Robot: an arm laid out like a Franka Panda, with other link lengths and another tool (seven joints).
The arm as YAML. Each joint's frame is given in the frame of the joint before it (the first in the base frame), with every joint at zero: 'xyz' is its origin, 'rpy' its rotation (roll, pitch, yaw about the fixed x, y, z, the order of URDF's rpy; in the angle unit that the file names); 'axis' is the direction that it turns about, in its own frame. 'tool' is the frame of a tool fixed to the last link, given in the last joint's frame.
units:
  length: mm
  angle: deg
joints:
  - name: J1
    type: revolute
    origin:
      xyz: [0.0, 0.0, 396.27]
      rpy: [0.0, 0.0, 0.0]
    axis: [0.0, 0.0, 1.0]
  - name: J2
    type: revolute
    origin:
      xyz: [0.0, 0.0, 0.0]
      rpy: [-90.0, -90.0, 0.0]
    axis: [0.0, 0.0, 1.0]
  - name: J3
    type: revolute
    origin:
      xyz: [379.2, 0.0, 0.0]
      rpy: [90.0, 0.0, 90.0]
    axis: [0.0, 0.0, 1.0]
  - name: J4
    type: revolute
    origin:
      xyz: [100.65, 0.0, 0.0]
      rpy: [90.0, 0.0, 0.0]
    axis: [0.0, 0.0, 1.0]
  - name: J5
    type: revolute
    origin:
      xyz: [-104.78, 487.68, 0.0]
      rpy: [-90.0, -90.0, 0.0]
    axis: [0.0, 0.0, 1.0]
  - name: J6
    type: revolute
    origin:
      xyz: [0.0, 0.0, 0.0]
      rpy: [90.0, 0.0, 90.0]
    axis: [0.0, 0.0, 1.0]
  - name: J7
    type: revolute
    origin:
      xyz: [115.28, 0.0, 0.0]
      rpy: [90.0, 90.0, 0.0]
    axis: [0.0, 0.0, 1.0]
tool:
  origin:
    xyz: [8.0, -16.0, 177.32]
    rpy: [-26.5, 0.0, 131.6]
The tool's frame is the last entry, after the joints.
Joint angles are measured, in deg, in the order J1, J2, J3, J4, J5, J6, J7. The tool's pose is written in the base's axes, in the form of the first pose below.
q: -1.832 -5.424 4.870 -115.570 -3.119 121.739 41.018
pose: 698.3 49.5 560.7 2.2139 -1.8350 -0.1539
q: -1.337 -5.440 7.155 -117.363 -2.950 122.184 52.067
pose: 692.1 84.8 542.4 2.0982 -1.9950 -0.2309
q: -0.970 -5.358 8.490 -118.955 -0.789 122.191 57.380
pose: 684.0 108.3 524.5 2.0335 -2.0732 -0.3223
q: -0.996 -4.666 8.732 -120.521 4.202 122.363 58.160
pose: 678.2 117.6 501.2 2.0023 -2.1138 -0.4597
